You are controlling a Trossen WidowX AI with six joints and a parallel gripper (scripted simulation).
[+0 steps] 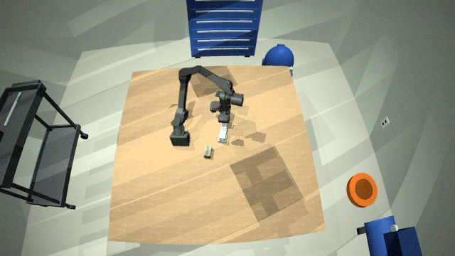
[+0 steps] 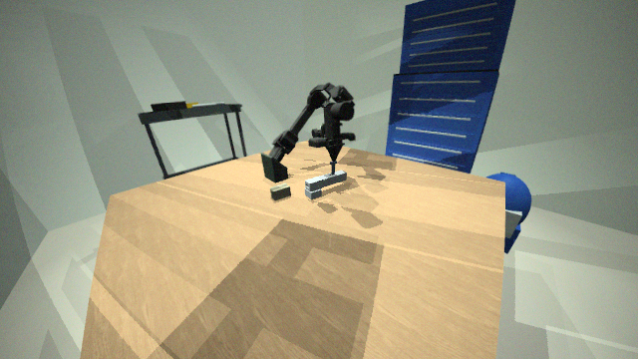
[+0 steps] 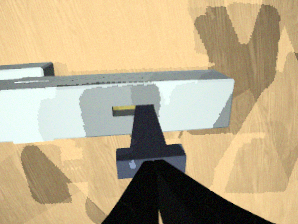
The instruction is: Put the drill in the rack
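Now: the key 3 cm below my gripper tip. Also, from my gripper tip: rack: 18 cm to the right, 12 cm behind, 10 cm below; then light grey block: 8 cm below, 3 cm to the right, 1 cm behind; then drill: 7 cm below, 5 cm to the right, 2 cm behind.
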